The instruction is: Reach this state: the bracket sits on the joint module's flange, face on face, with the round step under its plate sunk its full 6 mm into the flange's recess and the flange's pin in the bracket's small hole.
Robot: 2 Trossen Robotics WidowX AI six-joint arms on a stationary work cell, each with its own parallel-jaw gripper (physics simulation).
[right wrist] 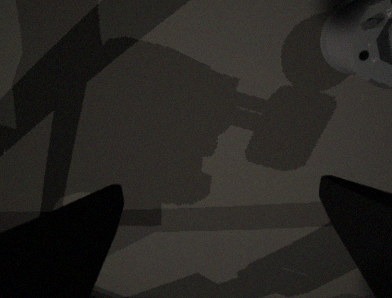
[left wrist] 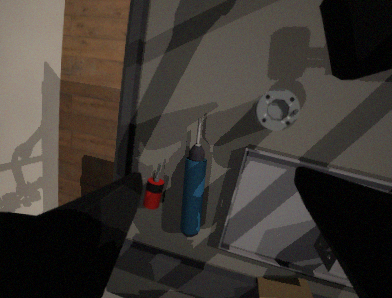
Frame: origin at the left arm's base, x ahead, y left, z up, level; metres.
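Where they show: left gripper, between the fingertips: (left wrist: 217, 177); right gripper, between the fingertips: (right wrist: 220, 190).
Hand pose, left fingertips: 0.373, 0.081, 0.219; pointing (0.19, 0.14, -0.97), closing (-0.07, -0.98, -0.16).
Observation:
After its pixels a point has its place, as x, y, z.
The joint module (left wrist: 278, 110) {0.404, 0.003, 0.004} (right wrist: 342, 45) {0.414, -0.022, -0.012} shows its round grey flange, with a central recess and small dark holes, right of centre in the left wrist view and cut off at the top right corner in the right wrist view. A dark plate with small holes, which looks like the bracket (left wrist: 325, 251) {0.150, -0.069, -0.006}, lies in the tray (left wrist: 233, 199) {0.244, 0.087, -0.034}, partly hidden behind a left gripper finger. My left gripper (left wrist: 217, 177) {0.373, 0.081, 0.219} is open and empty, above the table beside the tray. My right gripper (right wrist: 220, 190) {0.480, -0.100, 0.092} is open and empty above the table, with the flange beyond its right finger.
A blue screwdriver-like tool (left wrist: 193, 197) {0.261, 0.159, -0.010} and a small red piece with a black band (left wrist: 154, 194) {0.266, 0.241, -0.018} stand left of the tray. A brown block (left wrist: 284, 288) {0.050, -0.001, -0.023} is at the bottom edge. A dark part of the other arm (left wrist: 357, 40) {0.444, -0.011, 0.184} hangs at the upper right.

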